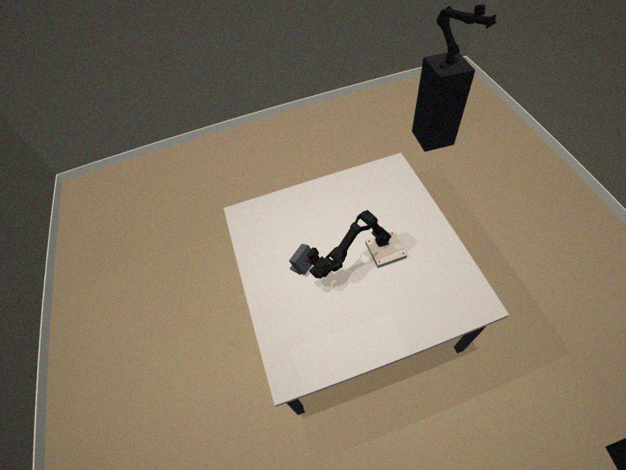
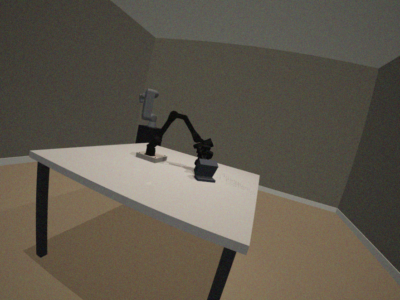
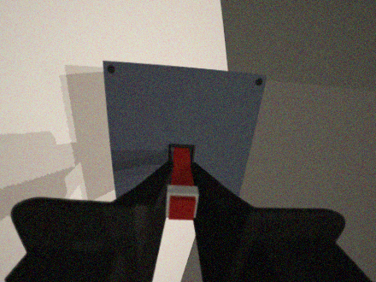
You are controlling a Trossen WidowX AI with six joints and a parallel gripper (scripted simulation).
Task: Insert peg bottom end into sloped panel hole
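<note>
The red square-sided peg is 10 mm to the left of my gripper tip, 10 mm behind it and 10 mm above it. The rest, counted from my gripper tip: sloped panel 30 mm to the right, 30 mm ahead, 20 mm below.
</note>
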